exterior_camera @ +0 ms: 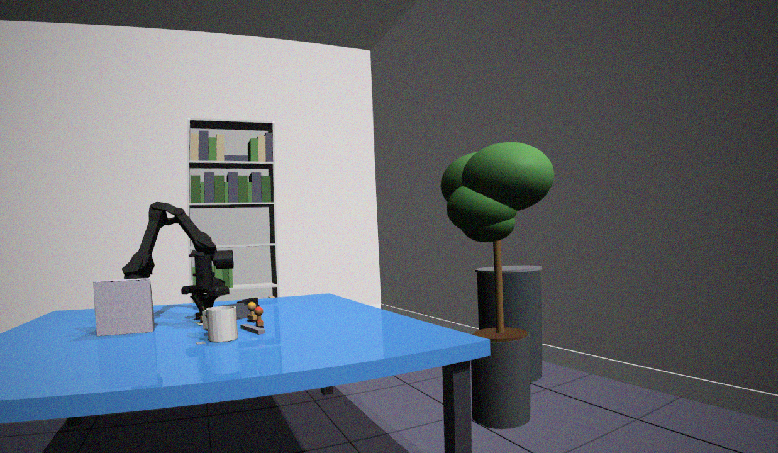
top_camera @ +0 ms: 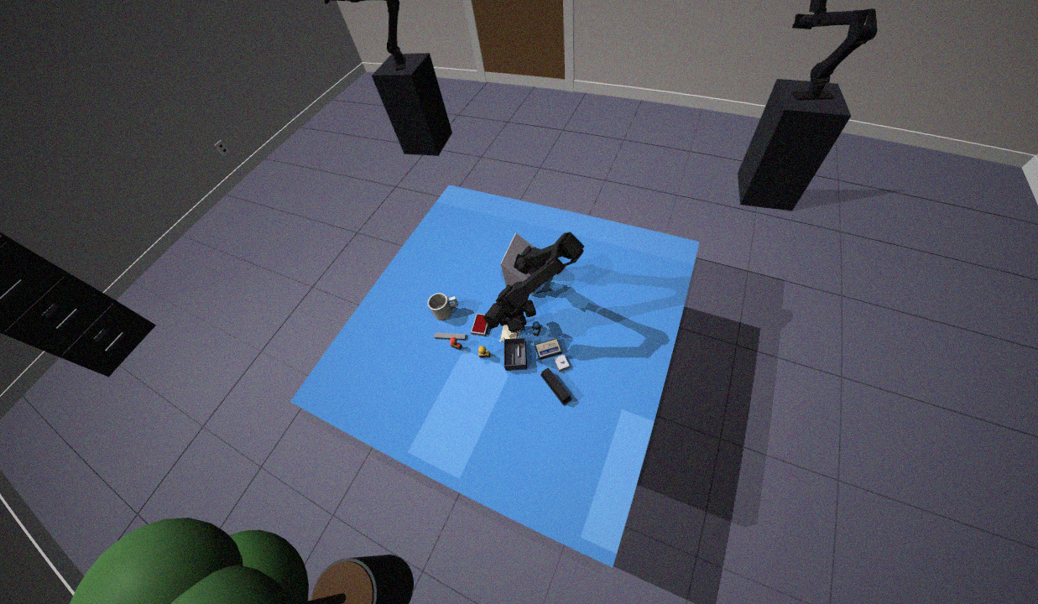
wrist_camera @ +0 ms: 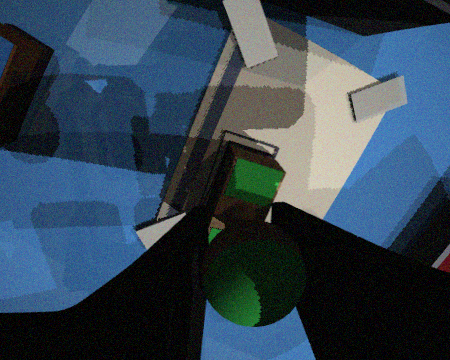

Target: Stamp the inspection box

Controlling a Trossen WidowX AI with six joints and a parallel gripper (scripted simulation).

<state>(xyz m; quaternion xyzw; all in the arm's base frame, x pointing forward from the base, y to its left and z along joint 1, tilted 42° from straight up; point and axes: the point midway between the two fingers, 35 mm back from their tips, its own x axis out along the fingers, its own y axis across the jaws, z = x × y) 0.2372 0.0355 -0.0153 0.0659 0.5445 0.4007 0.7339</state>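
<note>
My gripper tip is now 20 mm short of the cream card, 10 mm to the left of it and 20 mm above it. From my gripper tip the other things lie so: dark tray 120 mm ahead, 40 mm to the left, 10 mm below; then red ink pad 20 mm ahead, 130 mm to the right, 20 mm below; then blue-knobbed stamp 100 mm to the left.
</note>
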